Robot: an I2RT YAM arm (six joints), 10 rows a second.
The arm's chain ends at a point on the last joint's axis. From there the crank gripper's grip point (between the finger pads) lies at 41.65 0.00 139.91 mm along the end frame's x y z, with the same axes.
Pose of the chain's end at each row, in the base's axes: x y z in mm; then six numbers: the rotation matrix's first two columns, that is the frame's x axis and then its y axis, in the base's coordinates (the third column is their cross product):
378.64, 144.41, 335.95, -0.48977, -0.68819, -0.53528, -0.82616, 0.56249, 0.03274
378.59, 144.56, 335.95, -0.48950, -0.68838, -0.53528, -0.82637, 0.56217, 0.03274
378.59, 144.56, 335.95, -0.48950, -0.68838, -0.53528, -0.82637, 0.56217, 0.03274
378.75, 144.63, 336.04, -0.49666, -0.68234, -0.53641, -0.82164, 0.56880, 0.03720
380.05, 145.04, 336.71, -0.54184, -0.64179, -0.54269, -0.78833, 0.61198, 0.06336
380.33, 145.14, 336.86, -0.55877, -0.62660, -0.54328, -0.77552, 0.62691, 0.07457
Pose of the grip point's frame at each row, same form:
397.21, 179.86, 195.57, -0.48977, -0.68819, -0.53528, -0.82616, 0.56249, 0.03274
397.15, 180.02, 195.57, -0.48950, -0.68838, -0.53528, -0.82637, 0.56217, 0.03274
397.15, 180.02, 195.57, -0.48950, -0.68838, -0.53528, -0.82637, 0.56217, 0.03274
397.20, 180.46, 195.74, -0.49666, -0.68234, -0.53641, -0.82164, 0.56880, 0.03720
398.26, 182.97, 196.93, -0.54184, -0.64179, -0.54269, -0.78833, 0.61198, 0.06336
398.17, 183.82, 197.23, -0.55877, -0.62660, -0.54328, -0.77552, 0.62691, 0.07457

